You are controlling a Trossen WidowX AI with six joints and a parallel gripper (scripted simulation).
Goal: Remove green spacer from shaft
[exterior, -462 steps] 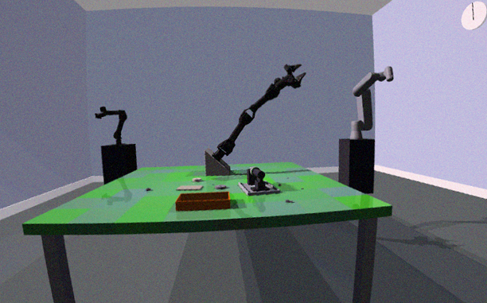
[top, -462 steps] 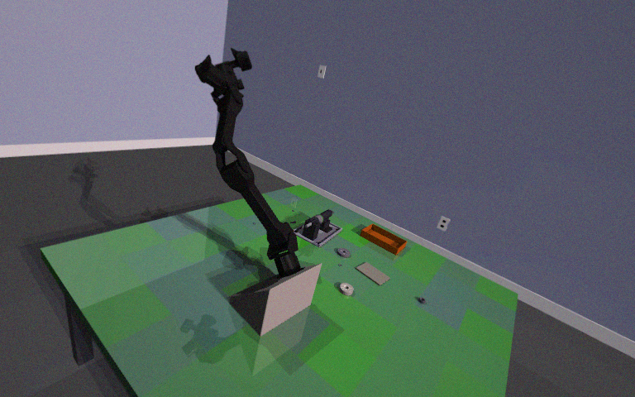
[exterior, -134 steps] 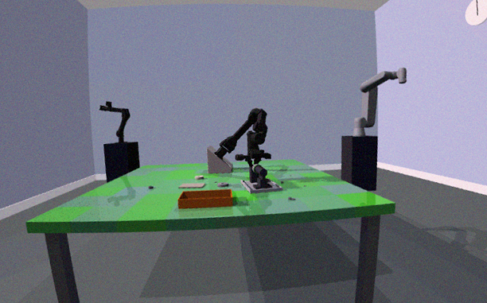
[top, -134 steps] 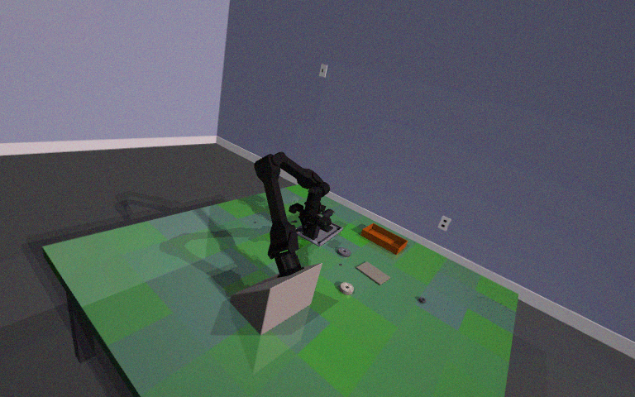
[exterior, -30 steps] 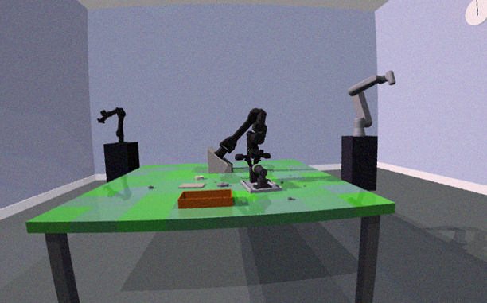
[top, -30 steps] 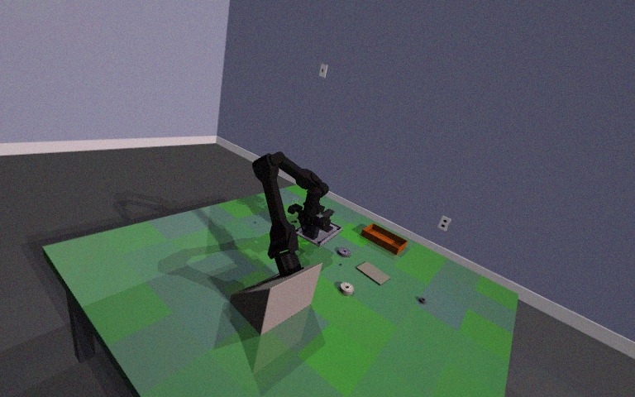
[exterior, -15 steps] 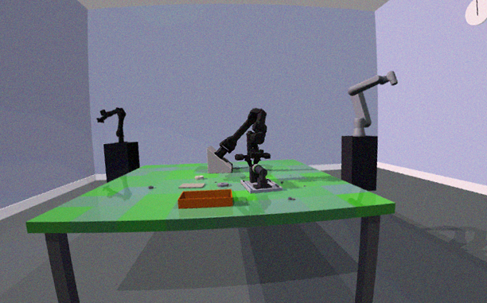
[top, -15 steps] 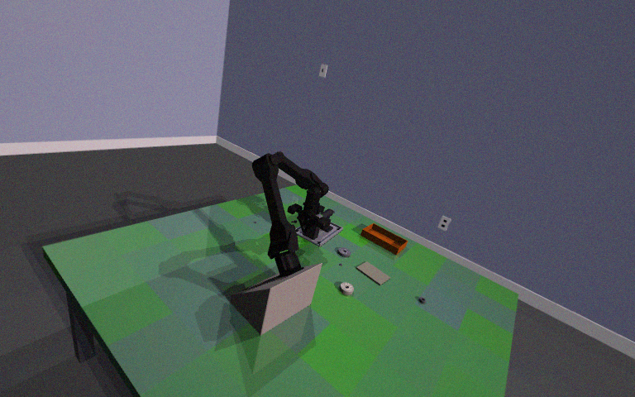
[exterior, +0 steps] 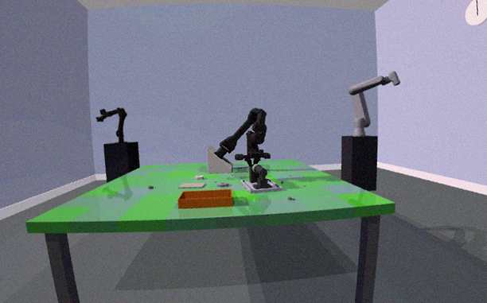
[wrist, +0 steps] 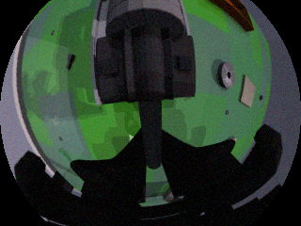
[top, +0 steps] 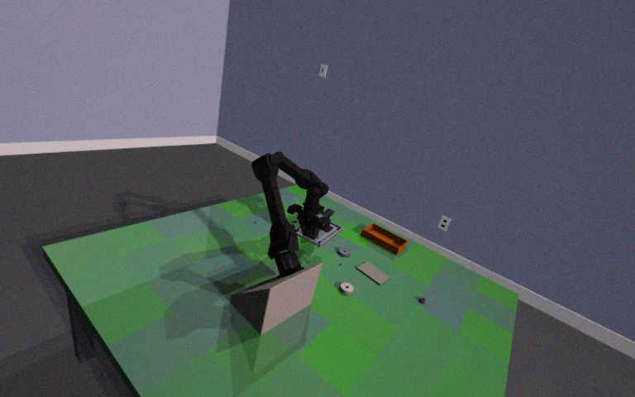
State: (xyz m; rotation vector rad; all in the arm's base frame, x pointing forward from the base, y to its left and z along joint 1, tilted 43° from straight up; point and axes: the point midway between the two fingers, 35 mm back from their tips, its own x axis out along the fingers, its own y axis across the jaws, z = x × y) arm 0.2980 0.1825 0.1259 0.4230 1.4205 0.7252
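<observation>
The thin green spacer is 11 cm ahead of my gripper tip, 3 cm above it and 2 cm to the left of it. Round my gripper tip: white ring: 31 cm to the right, 8 cm behind, 4 cm below; grey washer: 16 cm to the right, 11 cm ahead, 4 cm below; flat grey plate: 31 cm to the right, 10 cm ahead, 4 cm below.
</observation>
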